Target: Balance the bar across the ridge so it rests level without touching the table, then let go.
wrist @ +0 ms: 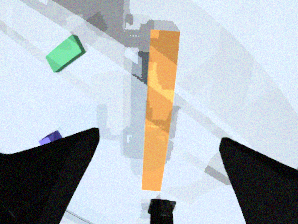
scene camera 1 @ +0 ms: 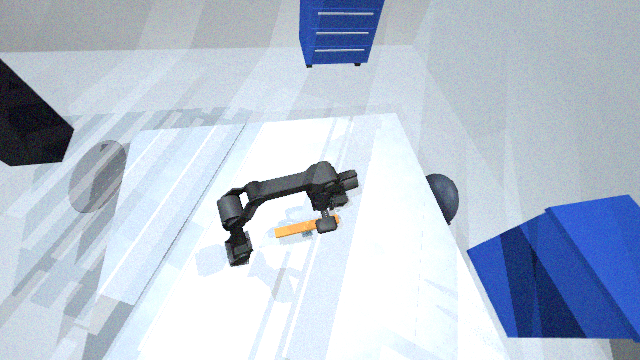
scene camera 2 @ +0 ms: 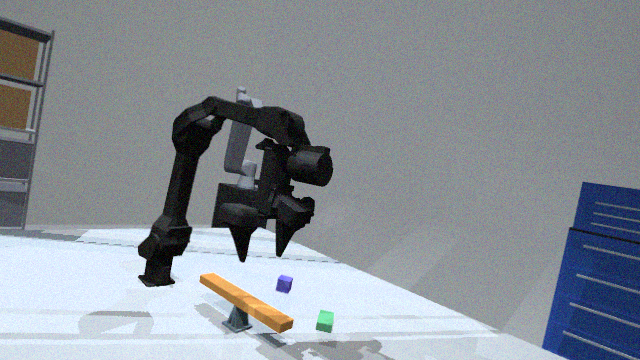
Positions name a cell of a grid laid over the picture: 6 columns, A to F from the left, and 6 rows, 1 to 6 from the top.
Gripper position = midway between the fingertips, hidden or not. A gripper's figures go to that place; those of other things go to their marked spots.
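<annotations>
My gripper (wrist: D4) is 100 mm from the lens. There's a bar (wrist: D2) that is 170 mm from the lens, and I also see a green cube (wrist: B2). The marked spots on the bar and the green cube are 170 mm apart, and the green cube is 260 mm from the lens.
</annotations>
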